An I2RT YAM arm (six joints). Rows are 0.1 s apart.
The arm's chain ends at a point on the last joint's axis. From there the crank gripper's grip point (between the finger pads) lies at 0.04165 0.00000 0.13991 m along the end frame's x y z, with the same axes.
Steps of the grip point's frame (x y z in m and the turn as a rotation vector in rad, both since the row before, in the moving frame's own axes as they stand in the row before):
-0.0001 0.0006 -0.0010 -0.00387 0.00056 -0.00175
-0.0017 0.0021 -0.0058 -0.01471 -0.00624 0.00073
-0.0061 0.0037 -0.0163 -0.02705 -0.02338 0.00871
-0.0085 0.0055 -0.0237 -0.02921 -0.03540 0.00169
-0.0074 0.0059 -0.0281 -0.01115 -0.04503 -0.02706
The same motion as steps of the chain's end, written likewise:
-0.0002 0.0001 -0.0010 -0.00387 0.00056 -0.00175
-0.0008 0.0000 -0.0060 -0.01471 -0.00624 0.00073
-0.0028 -0.0004 -0.0172 -0.02705 -0.02338 0.00871
-0.0035 0.0013 -0.0250 -0.02921 -0.03540 0.00169
-0.0011 0.0054 -0.0298 -0.01115 -0.04503 -0.02706

